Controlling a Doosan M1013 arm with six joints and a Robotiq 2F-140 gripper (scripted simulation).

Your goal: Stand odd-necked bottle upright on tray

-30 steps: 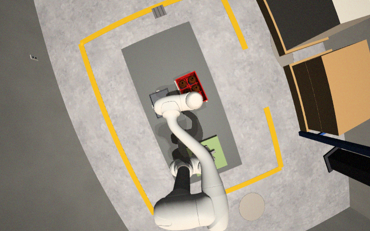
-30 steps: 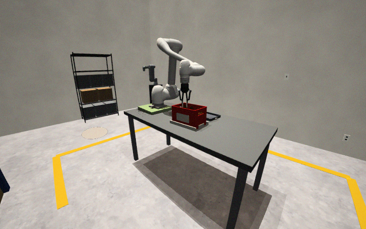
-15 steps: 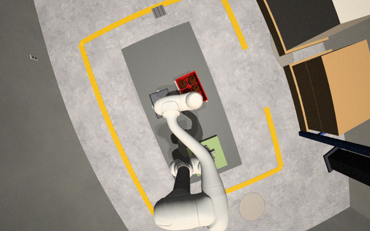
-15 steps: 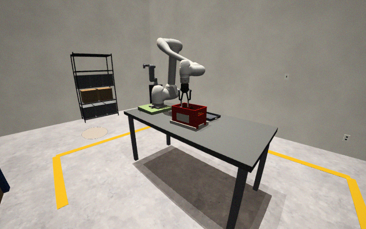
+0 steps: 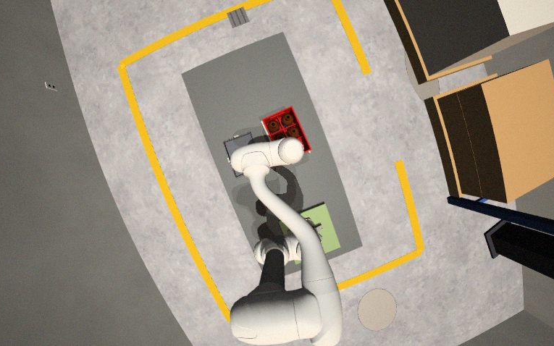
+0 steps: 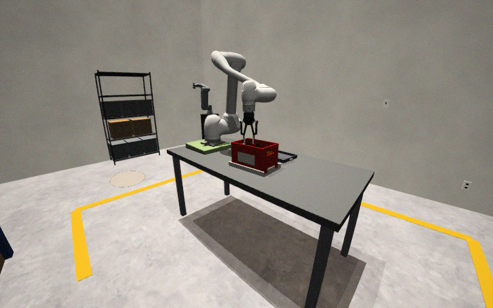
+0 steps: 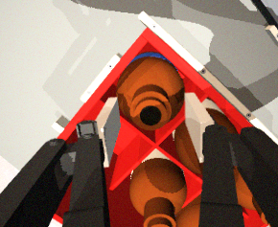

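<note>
The red crate lies 9 cm below my hand, 8 cm ahead of it and 6 cm to the right of it. From my hand the other things lie so: dark grey tray: 24 cm to the left, 16 cm below, 13 cm ahead.
</note>
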